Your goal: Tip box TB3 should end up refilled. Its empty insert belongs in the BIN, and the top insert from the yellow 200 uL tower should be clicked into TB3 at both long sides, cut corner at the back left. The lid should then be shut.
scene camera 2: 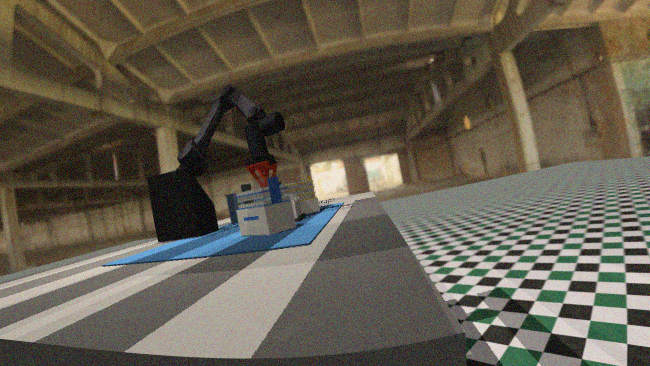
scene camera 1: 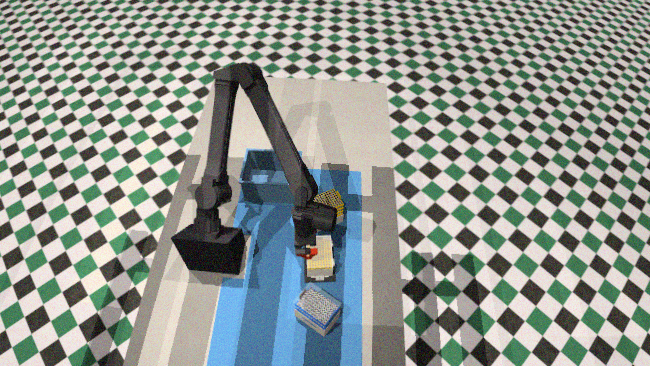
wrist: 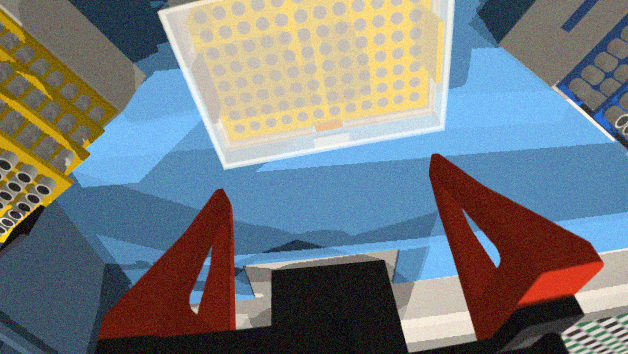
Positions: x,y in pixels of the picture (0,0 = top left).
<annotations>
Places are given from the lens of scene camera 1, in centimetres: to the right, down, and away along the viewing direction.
blue bin (scene camera 1: 262,178): -25, -2, 160
</annotations>
